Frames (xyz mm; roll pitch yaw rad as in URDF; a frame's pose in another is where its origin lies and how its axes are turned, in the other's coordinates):
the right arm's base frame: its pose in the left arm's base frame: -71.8 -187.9 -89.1 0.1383 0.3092 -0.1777
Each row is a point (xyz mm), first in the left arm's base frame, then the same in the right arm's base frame.
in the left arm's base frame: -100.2 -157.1 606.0
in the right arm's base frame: -243.3 114.9 642.3
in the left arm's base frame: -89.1 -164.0 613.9
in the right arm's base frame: -234.2 111.7 654.0
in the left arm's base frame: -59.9 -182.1 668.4
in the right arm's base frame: -220.3 107.7 716.8
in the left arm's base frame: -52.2 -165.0 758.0
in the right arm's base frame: -243.2 137.6 800.2
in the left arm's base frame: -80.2 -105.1 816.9
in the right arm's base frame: -297.5 197.3 836.9
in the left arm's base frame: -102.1 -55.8 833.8
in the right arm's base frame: -331.5 242.4 837.5
